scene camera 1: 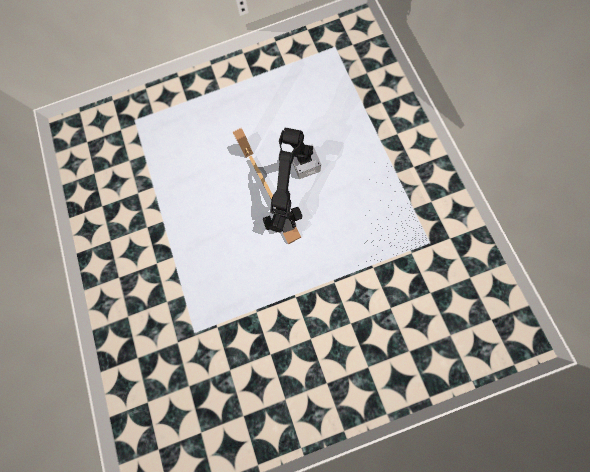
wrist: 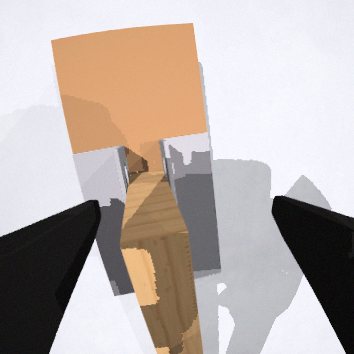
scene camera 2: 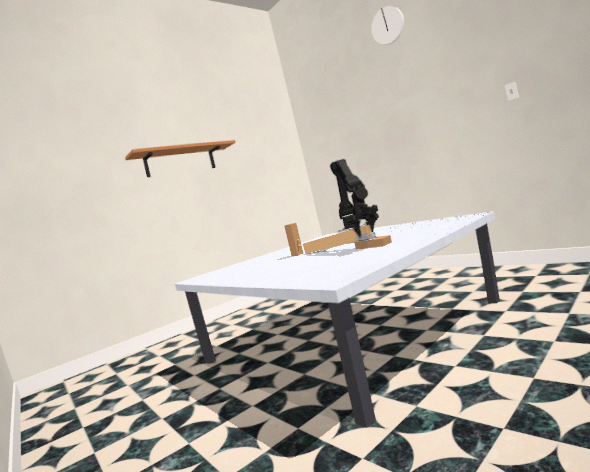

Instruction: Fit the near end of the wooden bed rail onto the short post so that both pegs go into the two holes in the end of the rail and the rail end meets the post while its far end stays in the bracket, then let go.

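Places are measured from the arm's base along level axes (x ahead, y left, z up), in centimetres.
Pixels of known places: gripper, fingertip midpoint: (wrist: 187,206) (scene camera 2: 366,235); arm's base at its link origin: (scene camera 1: 304,157) (scene camera 2: 350,227).
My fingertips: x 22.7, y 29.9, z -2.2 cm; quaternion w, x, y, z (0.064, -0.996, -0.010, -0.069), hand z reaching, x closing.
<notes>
Ahead of a thing's pixels: the offset from my fingertips to its top centre. "pt": to the spot under its first point. Level surfaces: height alone.
The wooden bed rail (scene camera 1: 267,187) (scene camera 2: 327,242) (wrist: 159,217) runs from beside the post to the bracket. Its far end sits between the grey side plates of the bracket @[pt dx -2.8, dy +6.6, dz -2.3 cm] (scene camera 1: 292,235) (scene camera 2: 377,242) (wrist: 132,85), which has an orange-brown block. The short post @[pt dx +5.2, dy -46.2, dz +6.4 cm] (scene camera 1: 243,144) (scene camera 2: 292,239) stands upright, with small pegs @[pt dx +4.4, dy -46.2, dz -1.2 cm] (scene camera 1: 248,151) (scene camera 2: 299,245) on the side facing the rail. The rail's near end lies close to them with a narrow gap; its holes are hidden. My gripper (scene camera 1: 283,219) (scene camera 2: 365,231) (wrist: 187,206) is open near the bracket end, one finger on each side of the rail, holding nothing.
The white table @[dz -5.8 cm] (scene camera 1: 225,275) (scene camera 2: 260,280) bears the parts. The arm's grey base (scene camera 1: 307,167) stands beside the rail, and the black arm reaches over to the bracket end. A wall shelf (scene camera 2: 180,149) and a clock (scene camera 2: 387,25) are in the background.
</notes>
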